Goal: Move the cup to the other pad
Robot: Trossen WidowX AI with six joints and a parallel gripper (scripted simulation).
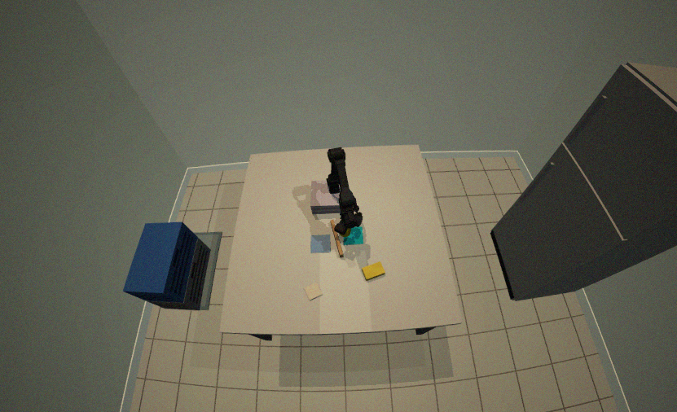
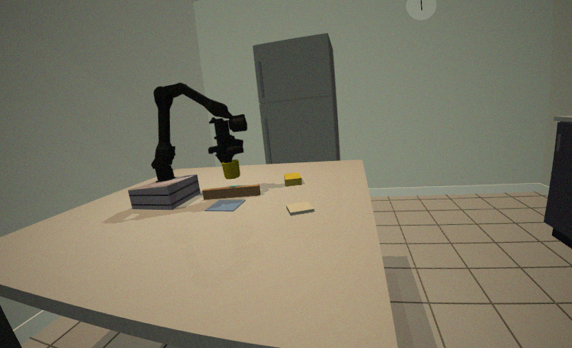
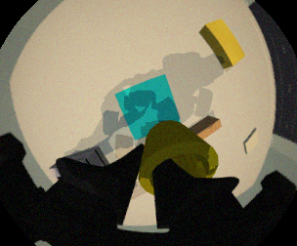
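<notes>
The teal pad lies 2 cm ahead of my gripper tip, 3 cm to the left of it and 11 cm below it. Round my gripper tip: wooden stick (3 cm ahead, 7 cm to the right, 9 cm below); then cream block (32 cm ahead, 24 cm to the right, 10 cm below).
</notes>
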